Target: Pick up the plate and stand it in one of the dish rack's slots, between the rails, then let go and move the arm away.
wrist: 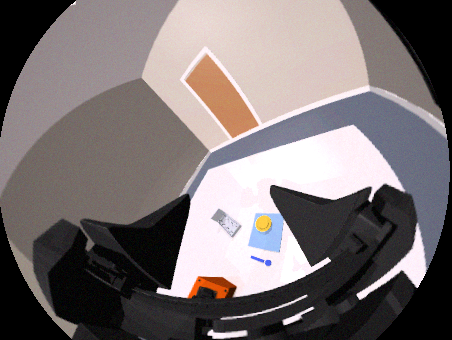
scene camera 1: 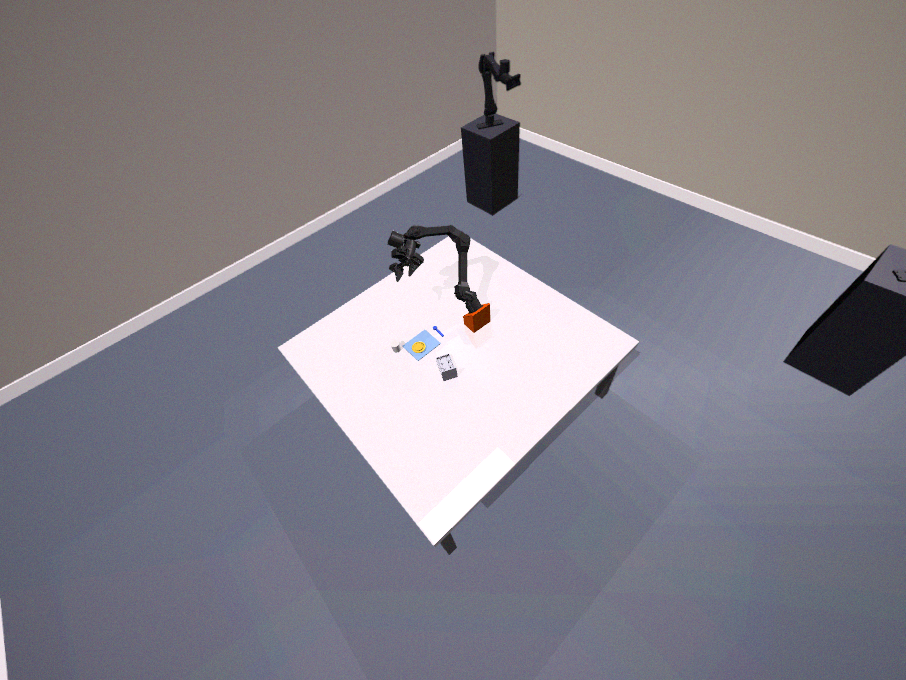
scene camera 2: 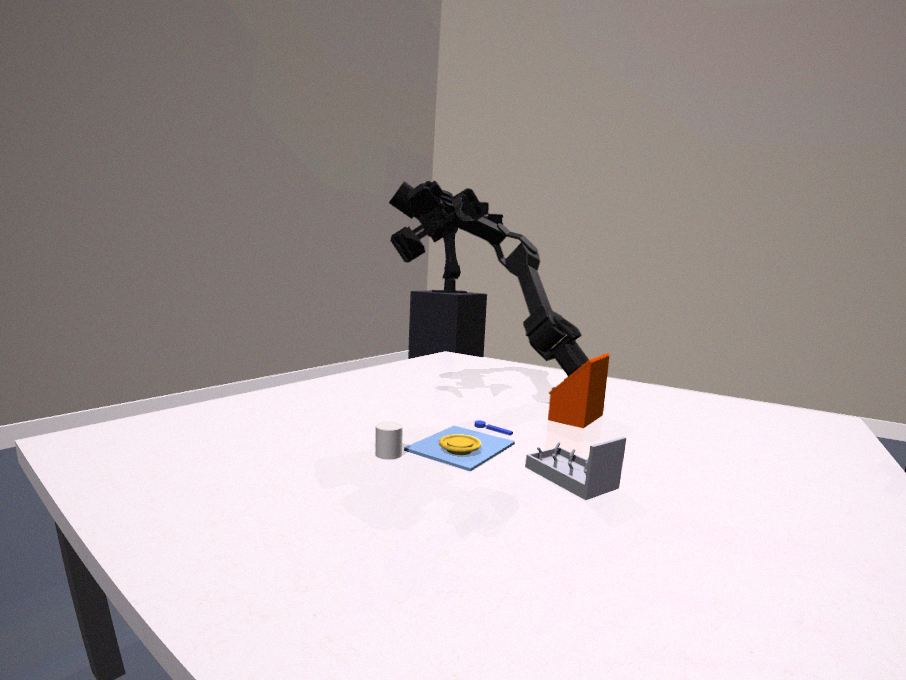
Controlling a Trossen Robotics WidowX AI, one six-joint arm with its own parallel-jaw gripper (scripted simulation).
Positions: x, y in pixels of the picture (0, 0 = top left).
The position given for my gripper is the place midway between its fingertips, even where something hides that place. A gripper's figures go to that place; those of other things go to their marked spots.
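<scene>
My gripper (scene camera 2: 440, 231) is 0.87 m from the lens; a grey dish rack (scene camera 2: 587, 478) is 0.68 m from the lens.
</scene>
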